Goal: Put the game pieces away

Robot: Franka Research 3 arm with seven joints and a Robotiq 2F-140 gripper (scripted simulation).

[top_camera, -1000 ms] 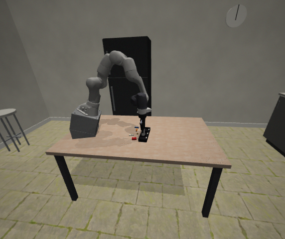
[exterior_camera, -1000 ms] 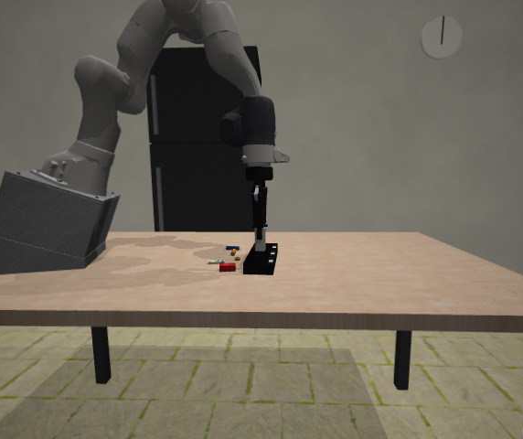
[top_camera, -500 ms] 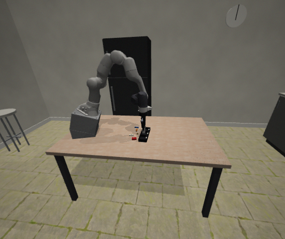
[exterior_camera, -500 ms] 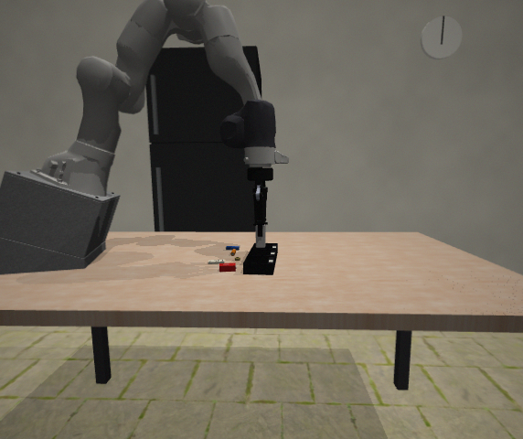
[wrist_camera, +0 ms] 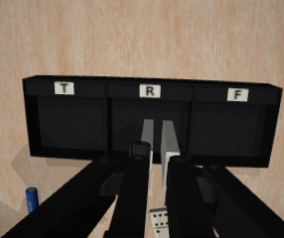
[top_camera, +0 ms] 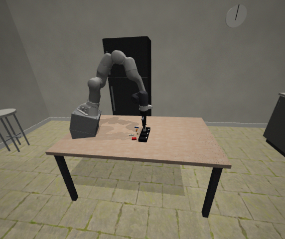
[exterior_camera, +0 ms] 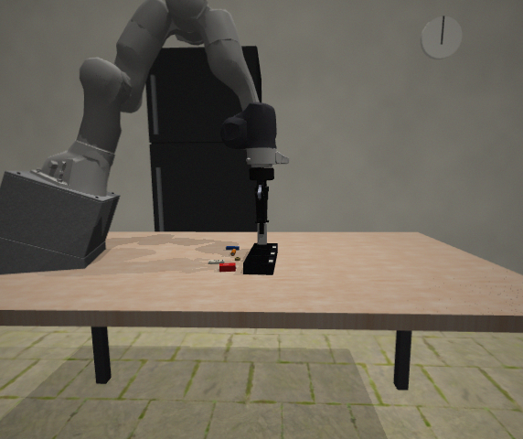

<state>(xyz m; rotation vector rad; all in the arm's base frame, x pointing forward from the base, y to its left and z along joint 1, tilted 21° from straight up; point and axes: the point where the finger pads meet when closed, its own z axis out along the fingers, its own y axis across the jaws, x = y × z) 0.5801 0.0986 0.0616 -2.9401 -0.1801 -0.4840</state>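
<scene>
Right now my hand is 1 cm to the right of the black bin row and 8 cm above it. The rest, counted from my hand: red block (7 cm behind, 10 cm to the right, 9 cm below); orange piece (13 cm behind, 7 cm to the left, 9 cm below); brass nut (9 cm behind, 1 cm to the left, 9 cm below).
</scene>
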